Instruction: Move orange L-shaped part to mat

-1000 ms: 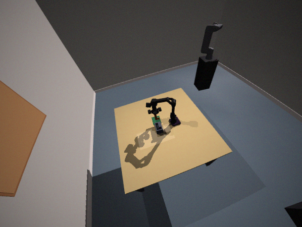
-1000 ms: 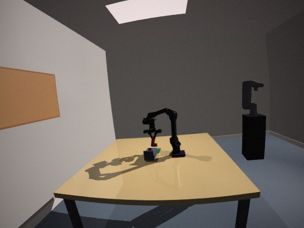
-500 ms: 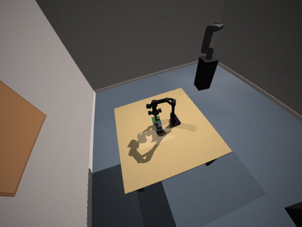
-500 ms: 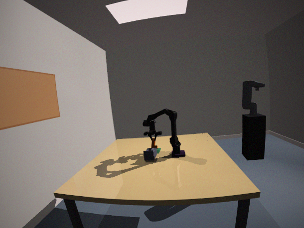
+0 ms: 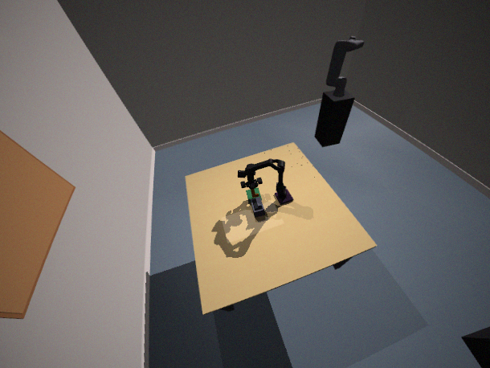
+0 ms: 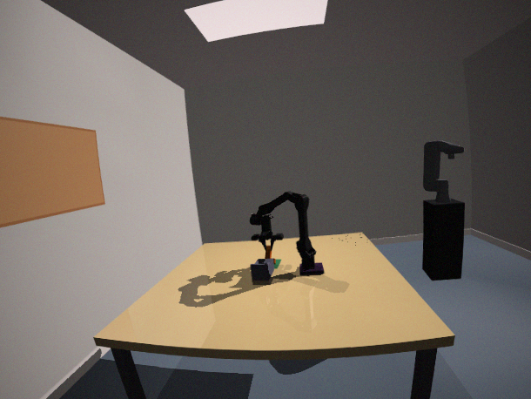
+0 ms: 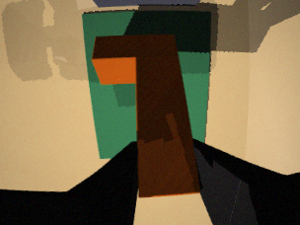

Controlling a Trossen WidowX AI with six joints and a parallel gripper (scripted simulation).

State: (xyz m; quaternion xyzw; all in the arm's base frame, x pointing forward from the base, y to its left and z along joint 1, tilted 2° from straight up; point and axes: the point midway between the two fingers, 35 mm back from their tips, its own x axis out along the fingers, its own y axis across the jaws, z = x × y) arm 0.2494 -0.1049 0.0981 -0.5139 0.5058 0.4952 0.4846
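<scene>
Right now the green mat is 2 cm to the left of my gripper tip and 9 cm below it. From my gripper tip the other things lie so: orange L-shaped part (2 cm behind, 3 cm to the left, 3 cm below).
</scene>
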